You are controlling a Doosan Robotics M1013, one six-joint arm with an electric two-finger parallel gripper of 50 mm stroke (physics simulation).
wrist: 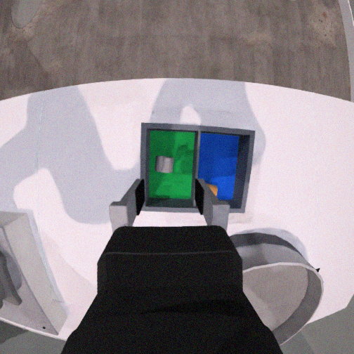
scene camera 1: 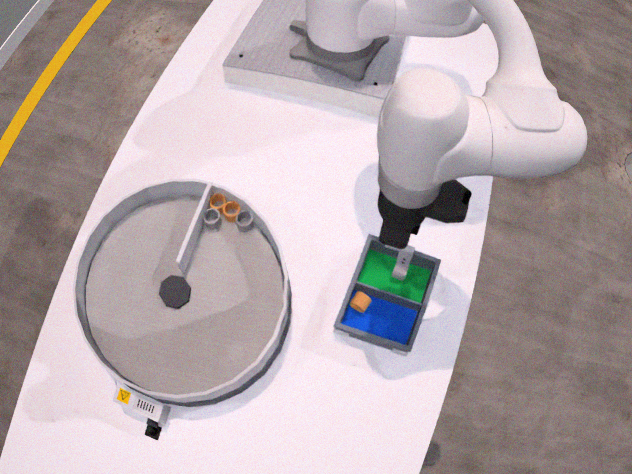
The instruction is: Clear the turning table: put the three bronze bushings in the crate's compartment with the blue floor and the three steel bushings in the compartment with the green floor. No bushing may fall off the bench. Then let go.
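Places are measured from the arm's base along level axes (x ahead, y left, z up), in metres.
Pixels of known places: gripper, between the fingertips: [scene camera 1: 407, 246]; arm's base, origin of its link: [scene camera 1: 340, 45].
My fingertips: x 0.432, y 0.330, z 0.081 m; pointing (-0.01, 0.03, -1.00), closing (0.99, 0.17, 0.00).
Note:
Ahead of a thing's pixels: the offset from my fingertips to its top centre. "spot": to the spot under its first point.
On the turning table @[0.234 m ahead, 0.335 m right, 0.096 m down] [scene camera 1: 178, 352] [wrist: 277, 287], two bronze bushings [scene camera 1: 217, 201] [scene camera 1: 231, 210] and two steel bushings [scene camera 1: 211, 218] [scene camera 1: 244, 219] stand close together beside the straight bar. The crate @[0.045 m ahead, 0.006 m left, 0.107 m down] [scene camera 1: 371, 341] [wrist: 144, 165] has a green and a blue compartment. A bronze bushing @[0.077 m ahead, 0.035 m right, 0.119 m down] [scene camera 1: 360, 302] [wrist: 213, 189] lies on its side on the blue floor, partly hidden by a finger in the wrist view. A steel bushing [wrist: 164, 164] lies on the green floor; in the scene view it is hard to tell from the finger. My gripper [scene camera 1: 402, 262] [wrist: 169, 189] is open and empty above the green compartment.
The straight bar @[spot: 0.121 m ahead, 0.352 m right, 0.055 m down] [scene camera 1: 193, 227] runs from the turning table's raised rim towards its dark hub @[0.234 m ahead, 0.335 m right, 0.096 m down] [scene camera 1: 175, 291]. A small box with a warning label @[spot: 0.462 m ahead, 0.286 m right, 0.099 m down] [scene camera 1: 140, 403] sits at the rim. The robot's base plate [scene camera 1: 275, 66] stands at the back. The bench edge runs beyond the crate.

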